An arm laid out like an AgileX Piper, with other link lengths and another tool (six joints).
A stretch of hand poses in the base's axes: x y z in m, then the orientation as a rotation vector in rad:
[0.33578, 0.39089, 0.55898, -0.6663, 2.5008, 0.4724]
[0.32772, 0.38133, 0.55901, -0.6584, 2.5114, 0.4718]
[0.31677, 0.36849, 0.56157, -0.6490, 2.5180, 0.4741]
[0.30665, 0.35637, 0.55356, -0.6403, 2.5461, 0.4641]
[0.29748, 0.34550, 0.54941, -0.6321, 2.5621, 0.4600]
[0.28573, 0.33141, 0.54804, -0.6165, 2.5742, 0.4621]
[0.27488, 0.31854, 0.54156, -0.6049, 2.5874, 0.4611]
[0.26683, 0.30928, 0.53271, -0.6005, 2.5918, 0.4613]
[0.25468, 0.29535, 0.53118, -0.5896, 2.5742, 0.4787]
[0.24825, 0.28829, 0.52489, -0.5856, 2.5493, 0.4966]
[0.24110, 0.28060, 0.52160, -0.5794, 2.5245, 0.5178]
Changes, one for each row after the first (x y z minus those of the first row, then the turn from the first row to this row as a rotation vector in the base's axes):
[-0.00806, -0.00956, 0.00003, -0.0019, 0.0091, -0.0062]
[-0.01901, -0.02240, 0.00259, -0.0004, 0.0153, -0.0126]
[-0.02913, -0.03452, -0.00542, -0.0138, 0.0375, -0.0219]
[-0.03830, -0.04539, -0.00957, -0.0197, 0.0506, -0.0290]
[-0.05005, -0.05948, -0.01094, -0.0186, 0.0616, -0.0399]
[-0.06090, -0.07235, -0.01742, -0.0209, 0.0729, -0.0486]
[-0.06895, -0.08161, -0.02627, -0.0212, 0.0768, -0.0517]
[-0.08110, -0.09554, -0.02780, -0.0020, 0.0655, -0.0553]
[-0.08753, -0.10260, -0.03409, 0.0184, 0.0480, -0.0538]
[-0.09468, -0.11029, -0.03738, 0.0415, 0.0318, -0.0529]

